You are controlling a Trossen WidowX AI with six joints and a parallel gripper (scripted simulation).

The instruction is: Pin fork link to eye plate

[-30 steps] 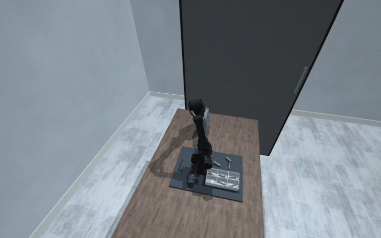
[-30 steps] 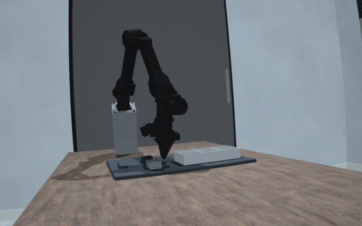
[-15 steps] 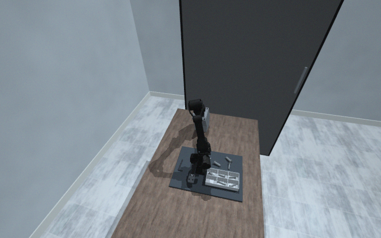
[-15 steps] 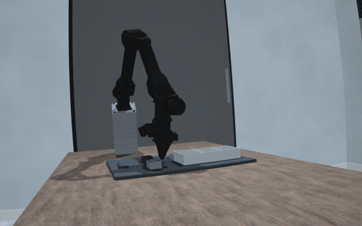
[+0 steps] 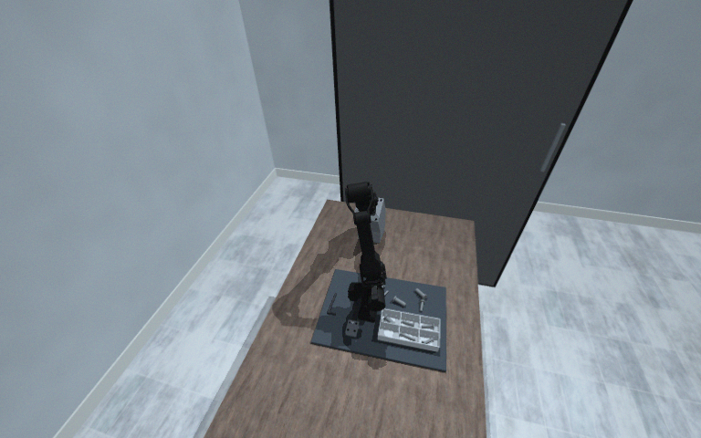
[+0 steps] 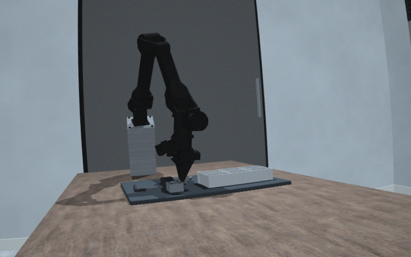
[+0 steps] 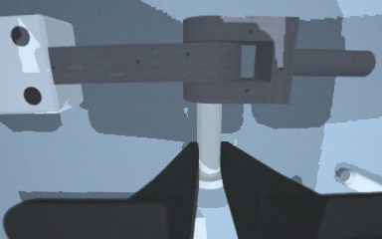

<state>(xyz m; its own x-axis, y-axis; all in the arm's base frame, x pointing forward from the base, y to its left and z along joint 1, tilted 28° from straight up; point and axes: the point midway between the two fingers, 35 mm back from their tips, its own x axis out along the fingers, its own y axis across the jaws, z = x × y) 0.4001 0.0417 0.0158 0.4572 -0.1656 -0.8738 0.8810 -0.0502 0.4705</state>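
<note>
Now: hand 1 cm to the left of the pale grey pin and 3 cm above it. The rest, counted from my hand: light grey mounting block 9 cm ahead, 6 cm to the right, 3 cm below; then dark eye plate 1 cm ahead, 5 cm to the right, 3 cm below; then dark mat 5 cm to the left, 5 cm below.
</note>
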